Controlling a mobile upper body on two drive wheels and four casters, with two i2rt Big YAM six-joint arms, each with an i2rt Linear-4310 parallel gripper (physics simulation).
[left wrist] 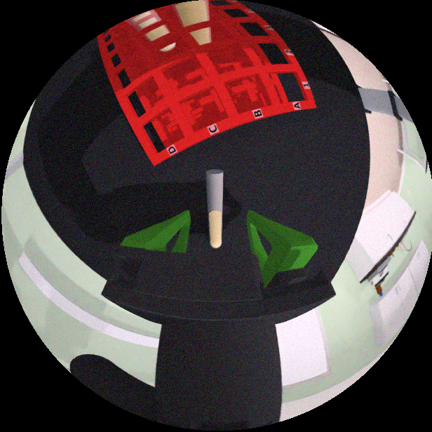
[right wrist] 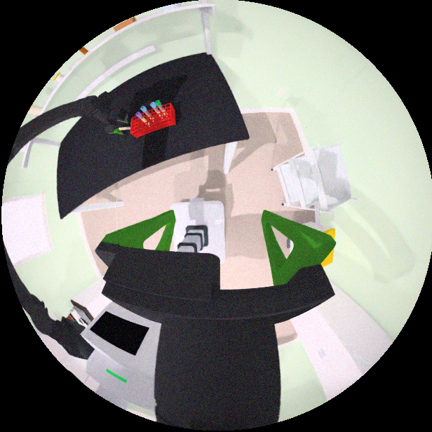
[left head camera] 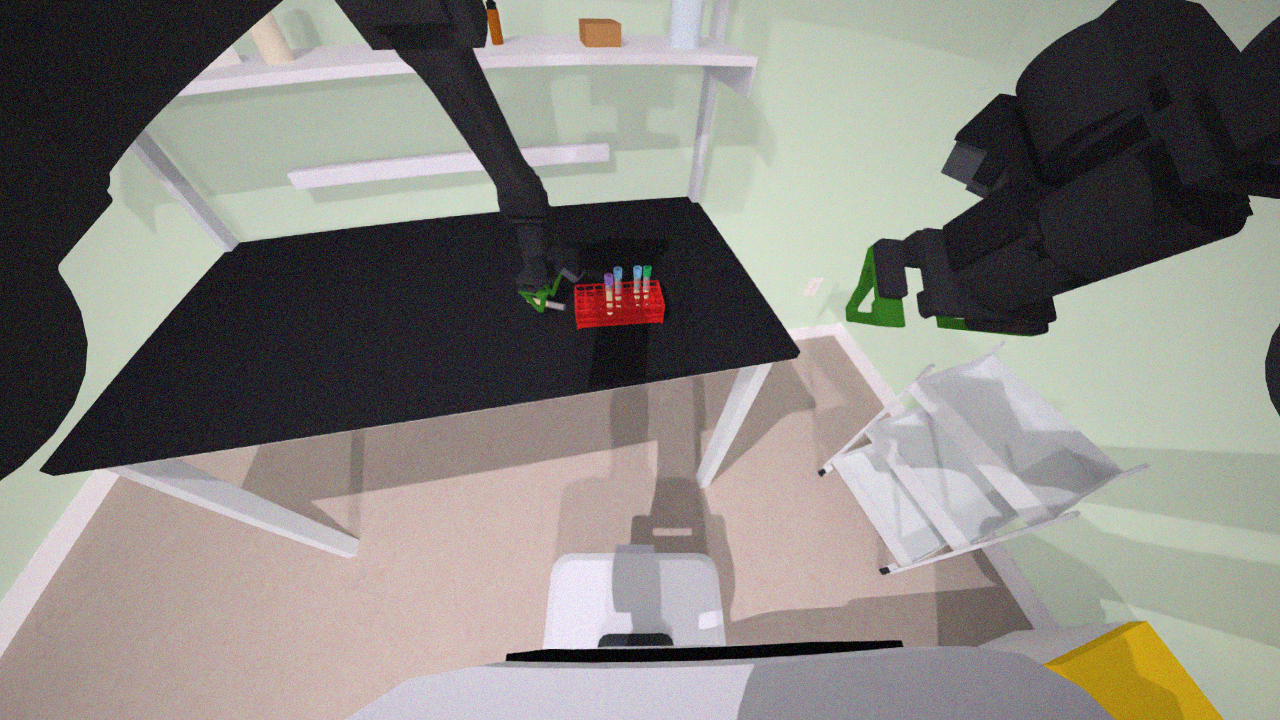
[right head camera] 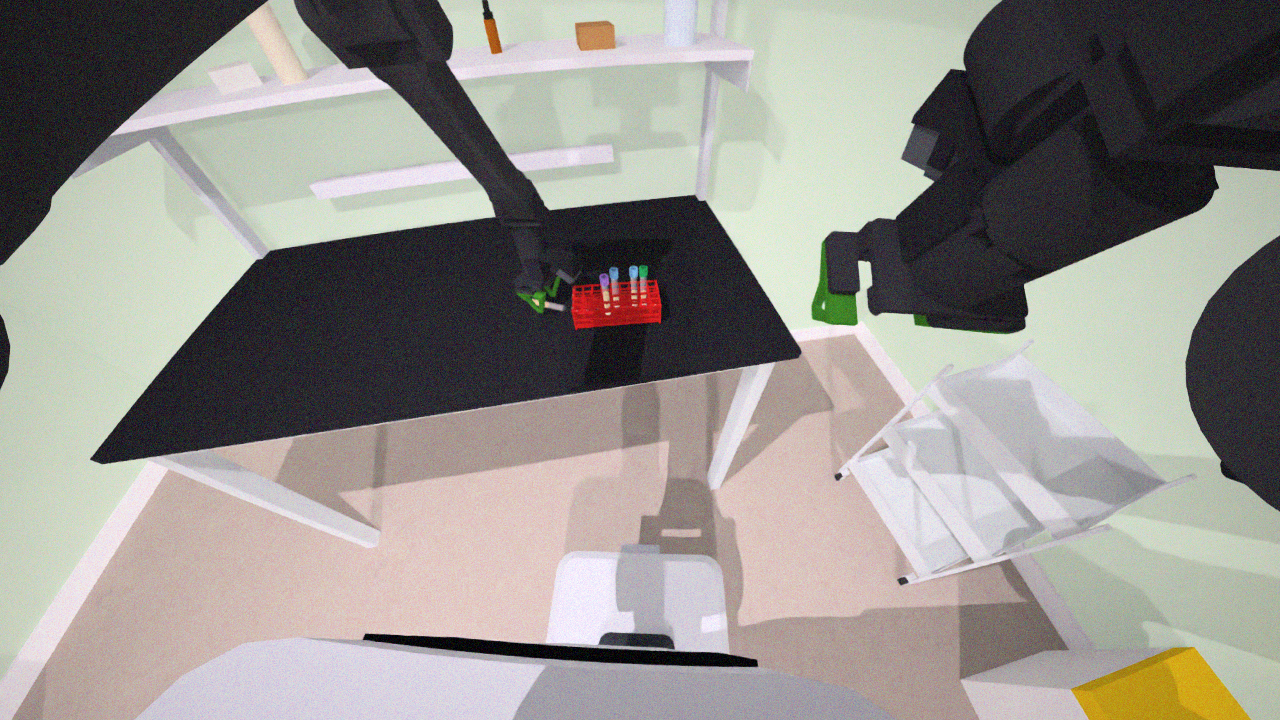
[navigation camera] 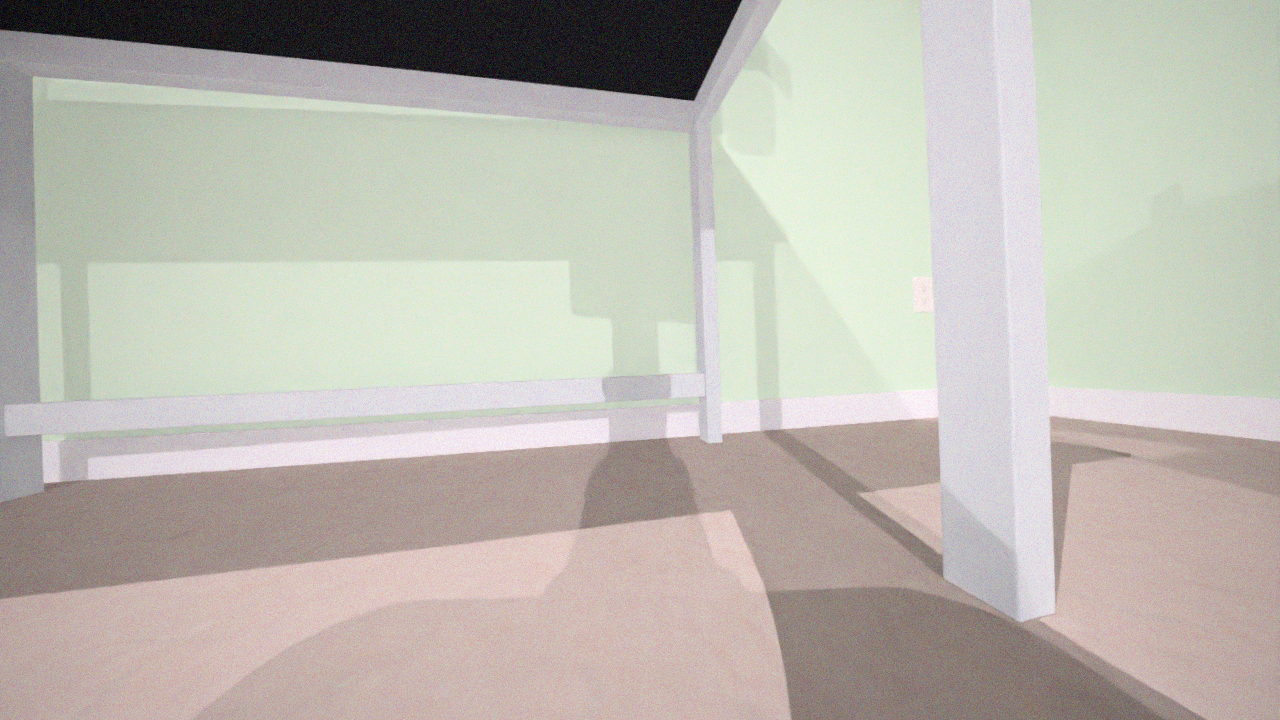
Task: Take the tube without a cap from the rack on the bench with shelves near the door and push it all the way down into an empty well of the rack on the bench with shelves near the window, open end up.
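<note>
The uncapped tube (left head camera: 555,305) (right head camera: 554,306) (left wrist: 215,192) (right wrist: 125,128), clear above and cream-filled at its round end, lies on its side on the black bench (left head camera: 358,340) (right head camera: 358,340). Its open end points towards the red rack (left head camera: 619,319) (right head camera: 617,319) (left wrist: 235,121) (right wrist: 154,131). My left gripper (left head camera: 548,296) (right head camera: 545,296) (left wrist: 218,214) (right wrist: 124,128) is partly open. Its green fingers stand on either side of the tube, not closed on it. Empty wells show at the rack's near end. My right gripper (left head camera: 920,324) (right head camera: 886,320) (right wrist: 218,214) is wide open and empty, away from the bench.
Capped tubes stand in the rack: purple (left head camera: 608,280), blue (left head camera: 617,271) and green (left head camera: 647,271) caps show. A shelf (left head camera: 644,60) with bottles and a box (left head camera: 600,34) hangs above the bench. A white folding-frame chair (left head camera: 966,447) stands at the right. A bench leg (navigation camera: 975,313) stands close in the navigation view.
</note>
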